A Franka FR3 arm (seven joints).
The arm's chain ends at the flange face. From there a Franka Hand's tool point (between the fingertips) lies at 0.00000 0.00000 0.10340 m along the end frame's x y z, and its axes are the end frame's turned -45 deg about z.
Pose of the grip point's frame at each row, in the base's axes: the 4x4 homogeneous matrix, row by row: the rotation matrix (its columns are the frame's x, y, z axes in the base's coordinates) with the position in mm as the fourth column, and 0 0 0 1 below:
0.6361, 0.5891, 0.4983, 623.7; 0.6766, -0.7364, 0.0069, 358.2; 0.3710, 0.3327, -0.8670, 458.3; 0, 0, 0, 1
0.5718, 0.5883, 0.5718, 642.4; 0.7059, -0.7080, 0.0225, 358.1; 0.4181, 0.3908, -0.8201, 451.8; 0, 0, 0, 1
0.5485, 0.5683, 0.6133, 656.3; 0.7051, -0.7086, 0.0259, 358.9; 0.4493, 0.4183, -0.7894, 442.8; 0, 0, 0, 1
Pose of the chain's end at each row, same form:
0.8663, -0.0332, 0.4983, 572.2; -0.0423, -0.9991, 0.0069, 357.5; 0.4976, -0.0271, -0.8670, 547.9; 0, 0, 0, 1
0.8203, 0.0117, 0.5718, 583.3; -0.0015, -0.9998, 0.0225, 355.8; 0.5720, -0.0193, -0.8201, 536.6; 0, 0, 0, 1
0.7897, 0.0140, 0.6133, 592.9; -0.0025, -0.9996, 0.0259, 356.2; 0.6135, -0.0219, -0.7894, 524.4; 0, 0, 0, 1

